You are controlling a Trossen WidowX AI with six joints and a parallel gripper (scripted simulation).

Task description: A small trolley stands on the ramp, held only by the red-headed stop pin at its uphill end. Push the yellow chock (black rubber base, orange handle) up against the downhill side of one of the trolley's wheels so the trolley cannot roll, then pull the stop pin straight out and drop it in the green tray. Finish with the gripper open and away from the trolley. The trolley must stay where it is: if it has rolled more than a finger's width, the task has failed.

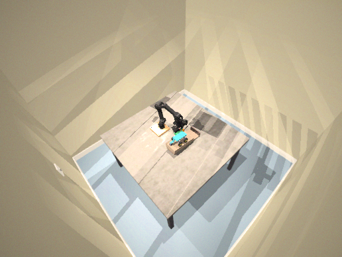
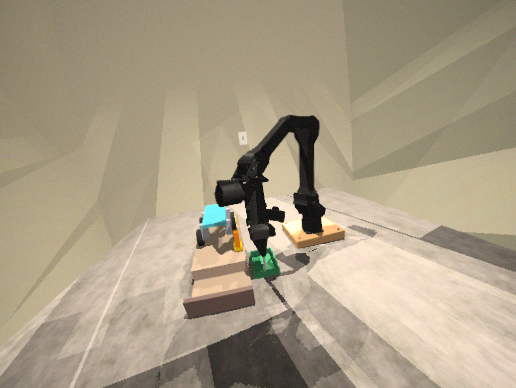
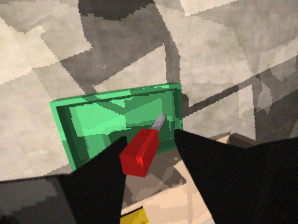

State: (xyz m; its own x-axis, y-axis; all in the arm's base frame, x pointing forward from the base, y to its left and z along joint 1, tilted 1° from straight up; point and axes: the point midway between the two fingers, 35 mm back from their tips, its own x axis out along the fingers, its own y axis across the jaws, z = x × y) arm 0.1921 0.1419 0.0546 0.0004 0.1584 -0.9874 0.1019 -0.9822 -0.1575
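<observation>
Right now my gripper tip is right at the red-headed stop pin. From my gripper tip the other things lie so: yellow chock 7 cm ahead, 3 cm to the right, 4 cm above; tan ramp 14 cm ahead, 11 cm to the right; green tray 2 cm to the right, 5 cm below.
</observation>
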